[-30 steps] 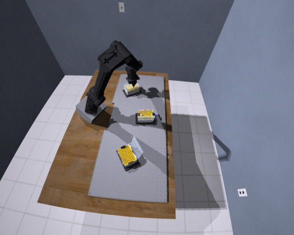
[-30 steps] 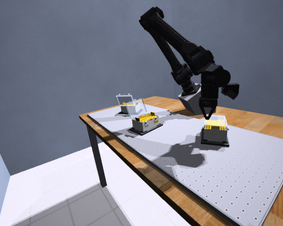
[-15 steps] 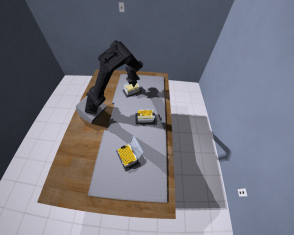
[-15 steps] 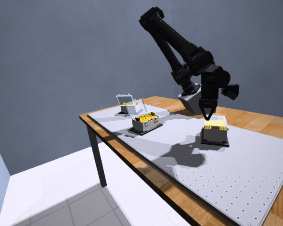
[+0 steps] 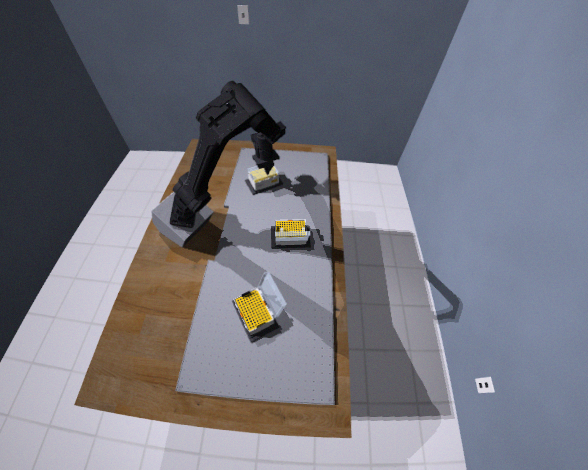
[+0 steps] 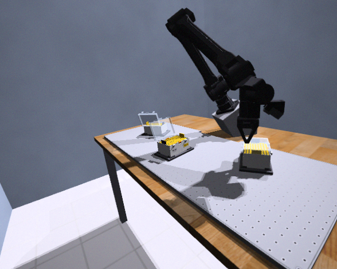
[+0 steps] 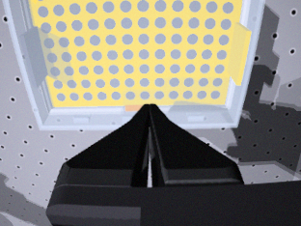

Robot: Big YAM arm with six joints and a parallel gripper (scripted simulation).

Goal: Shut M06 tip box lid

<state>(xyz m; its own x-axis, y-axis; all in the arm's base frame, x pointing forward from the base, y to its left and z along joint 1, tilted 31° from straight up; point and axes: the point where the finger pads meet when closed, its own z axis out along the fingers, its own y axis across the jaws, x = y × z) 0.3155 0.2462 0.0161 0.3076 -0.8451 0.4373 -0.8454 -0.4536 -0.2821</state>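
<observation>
My hand is 2 cm past the lid, 3 cm to the right of it and 2 cm above it. From my hand the other things lie so: yellow tip rack: 2 cm behind, 3 cm to the left, 2 cm below.
</observation>
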